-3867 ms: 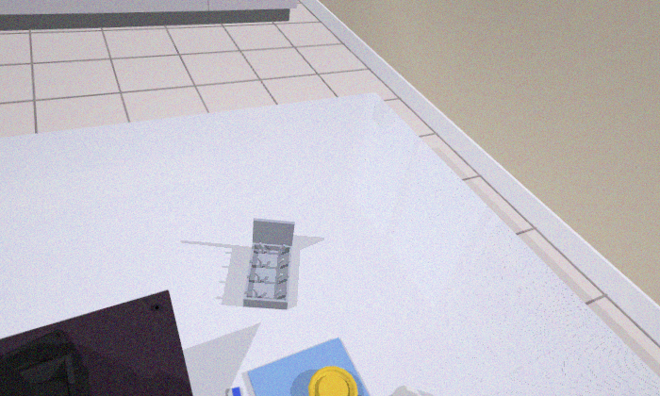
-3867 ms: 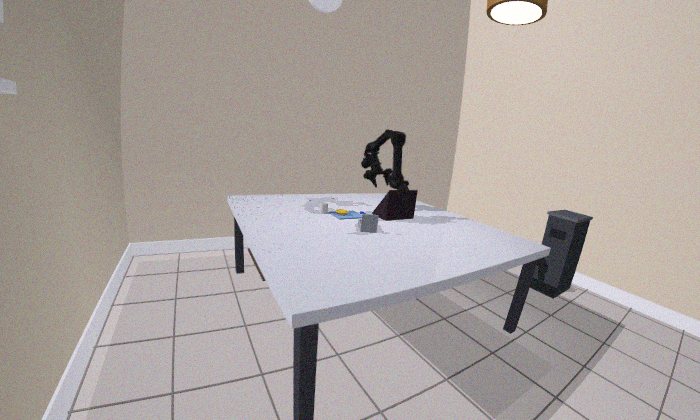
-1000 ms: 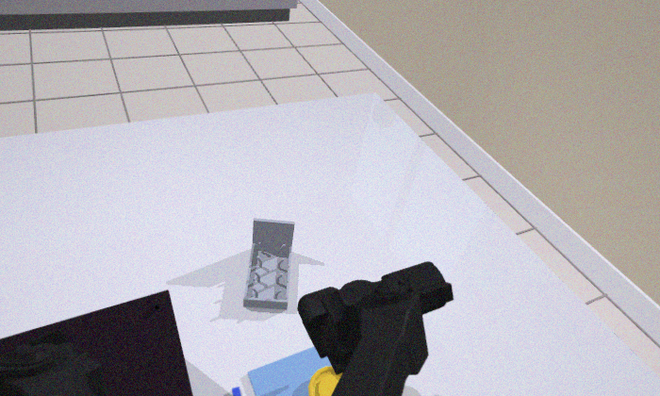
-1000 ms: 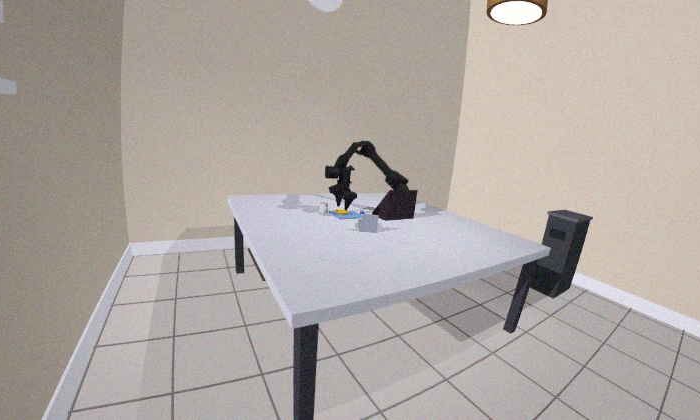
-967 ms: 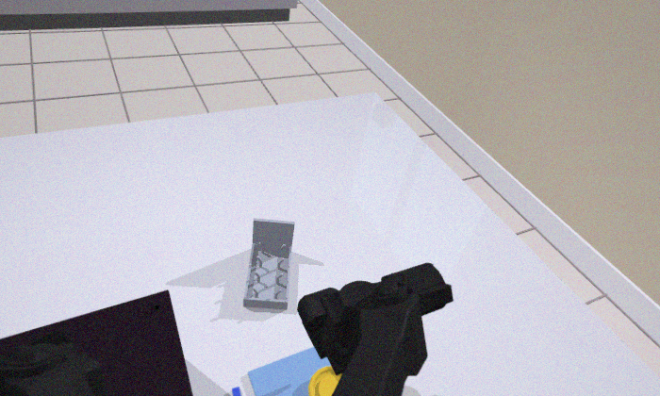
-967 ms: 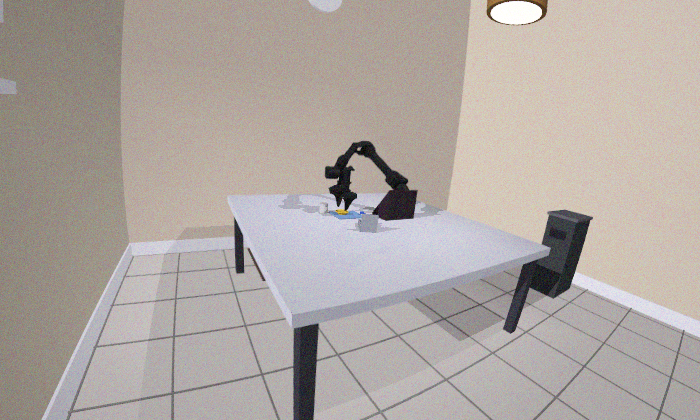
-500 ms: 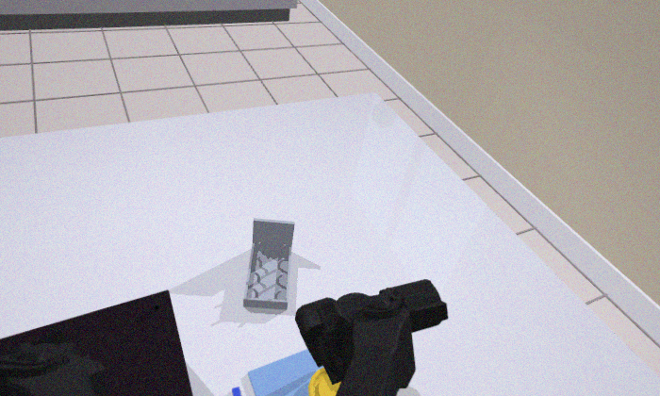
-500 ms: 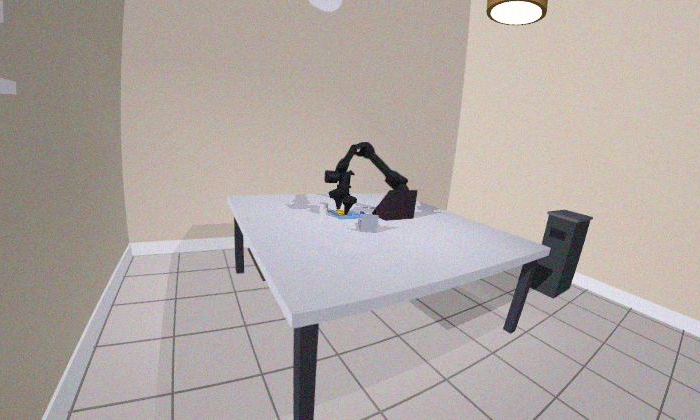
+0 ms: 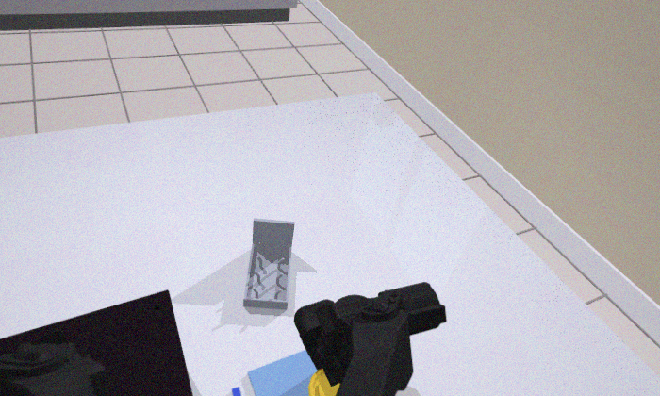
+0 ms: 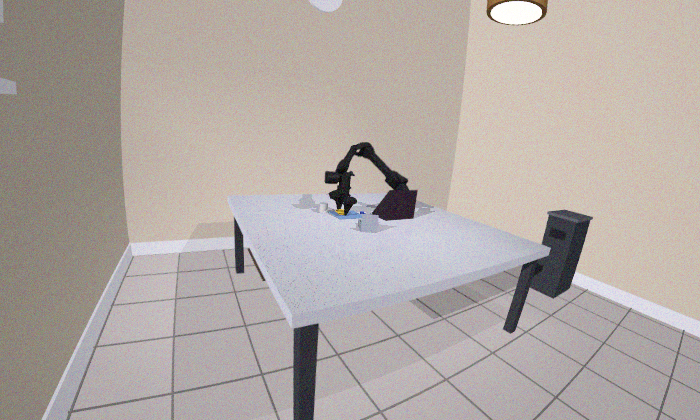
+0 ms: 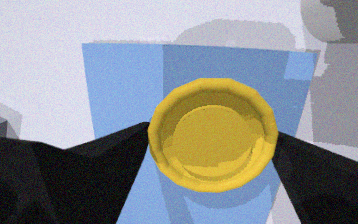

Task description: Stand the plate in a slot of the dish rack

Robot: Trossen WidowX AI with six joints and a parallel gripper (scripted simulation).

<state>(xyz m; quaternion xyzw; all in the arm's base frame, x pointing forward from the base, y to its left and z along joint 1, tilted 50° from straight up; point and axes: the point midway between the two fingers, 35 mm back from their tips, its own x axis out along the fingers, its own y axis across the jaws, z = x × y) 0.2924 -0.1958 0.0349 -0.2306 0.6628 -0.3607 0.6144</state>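
The blue mat lies 20 mm behind my gripper tip and 10 mm to the left of it. Also, from my gripper tip: blue spoon (130 mm behind, 30 mm to the left); yellow plate (10 mm above); white cup (70 mm ahead, 70 mm to the right, 20 mm above).
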